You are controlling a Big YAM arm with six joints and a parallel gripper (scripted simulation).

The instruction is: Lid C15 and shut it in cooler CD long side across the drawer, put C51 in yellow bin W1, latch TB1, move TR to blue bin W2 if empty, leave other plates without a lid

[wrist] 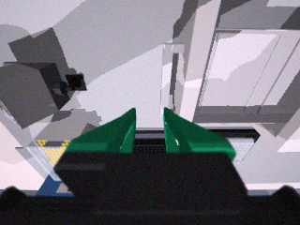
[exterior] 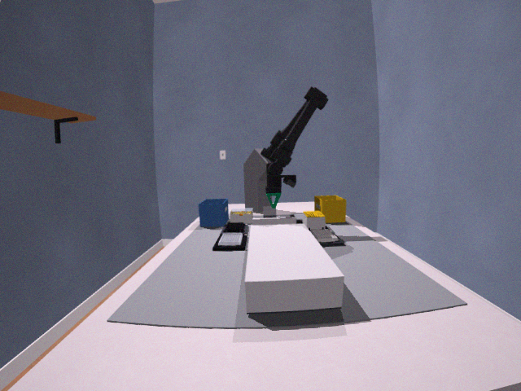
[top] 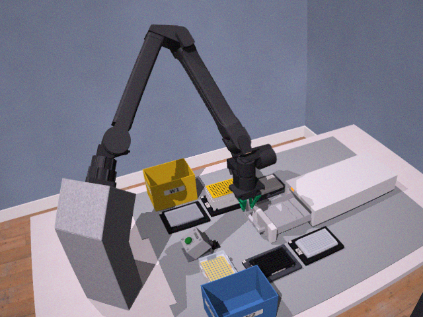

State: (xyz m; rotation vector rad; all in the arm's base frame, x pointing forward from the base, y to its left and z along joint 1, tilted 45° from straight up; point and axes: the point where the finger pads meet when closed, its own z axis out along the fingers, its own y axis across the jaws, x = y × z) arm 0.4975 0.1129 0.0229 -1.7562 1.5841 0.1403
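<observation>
My hand is 210 mm past the clear plate lid, 130 mm to the right of it and 100 mm above it. Round my hand: black plate (40 mm ahead, 180 mm to the right, 100 mm below); tip rack TR (50 mm behind, 180 mm to the left, 60 mm below); cooler drawer (170 mm ahead, 40 mm to the left, 90 mm below).
</observation>
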